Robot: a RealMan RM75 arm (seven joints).
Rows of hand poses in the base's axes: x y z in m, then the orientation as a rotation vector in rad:
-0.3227 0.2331 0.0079 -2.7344 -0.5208 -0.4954
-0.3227 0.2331 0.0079 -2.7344 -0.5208 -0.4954
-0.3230 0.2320 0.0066 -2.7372 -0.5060 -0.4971
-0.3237 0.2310 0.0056 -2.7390 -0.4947 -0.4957
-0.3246 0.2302 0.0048 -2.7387 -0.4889 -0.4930
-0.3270 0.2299 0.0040 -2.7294 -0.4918 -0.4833
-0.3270 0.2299 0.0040 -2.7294 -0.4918 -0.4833
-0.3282 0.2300 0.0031 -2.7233 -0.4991 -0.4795
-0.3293 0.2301 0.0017 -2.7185 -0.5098 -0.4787
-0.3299 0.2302 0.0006 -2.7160 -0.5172 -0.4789
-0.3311 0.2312 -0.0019 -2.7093 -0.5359 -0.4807
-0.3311 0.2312 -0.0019 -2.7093 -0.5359 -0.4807
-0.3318 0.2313 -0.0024 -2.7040 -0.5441 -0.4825
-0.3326 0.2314 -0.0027 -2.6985 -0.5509 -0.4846
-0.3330 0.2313 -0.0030 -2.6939 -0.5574 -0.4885
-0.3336 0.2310 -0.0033 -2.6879 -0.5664 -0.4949
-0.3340 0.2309 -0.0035 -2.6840 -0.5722 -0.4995
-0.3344 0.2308 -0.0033 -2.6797 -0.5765 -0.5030
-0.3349 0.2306 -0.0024 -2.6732 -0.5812 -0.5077
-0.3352 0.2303 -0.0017 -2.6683 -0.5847 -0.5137
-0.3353 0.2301 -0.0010 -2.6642 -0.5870 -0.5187
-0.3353 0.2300 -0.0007 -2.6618 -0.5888 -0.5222
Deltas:
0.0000 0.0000 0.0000 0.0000 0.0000 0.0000
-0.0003 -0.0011 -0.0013 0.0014 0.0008 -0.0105
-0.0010 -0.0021 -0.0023 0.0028 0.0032 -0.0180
-0.0019 -0.0029 -0.0031 0.0048 0.0059 -0.0213
-0.0043 -0.0032 -0.0039 0.0130 0.0127 -0.0156
-0.0043 -0.0032 -0.0039 0.0130 0.0127 -0.0156
-0.0055 -0.0031 -0.0048 0.0168 0.0146 -0.0087
-0.0066 -0.0030 -0.0062 0.0184 0.0138 -0.0003
-0.0072 -0.0029 -0.0073 0.0187 0.0127 0.0051
-0.0084 -0.0019 -0.0098 0.0197 0.0091 0.0187
-0.0084 -0.0019 -0.0098 0.0197 0.0091 0.0187
-0.0091 -0.0018 -0.0103 0.0223 0.0069 0.0252
-0.0099 -0.0017 -0.0106 0.0254 0.0046 0.0309
-0.0103 -0.0018 -0.0109 0.0278 0.0011 0.0358
-0.0109 -0.0021 -0.0112 0.0306 -0.0045 0.0424
-0.0113 -0.0022 -0.0114 0.0324 -0.0084 0.0466
-0.0117 -0.0023 -0.0112 0.0351 -0.0113 0.0501
-0.0122 -0.0025 -0.0103 0.0396 -0.0151 0.0543
-0.0125 -0.0028 -0.0096 0.0430 -0.0197 0.0571
-0.0126 -0.0030 -0.0089 0.0459 -0.0235 0.0591
-0.0126 -0.0031 -0.0086 0.0475 -0.0261 0.0605

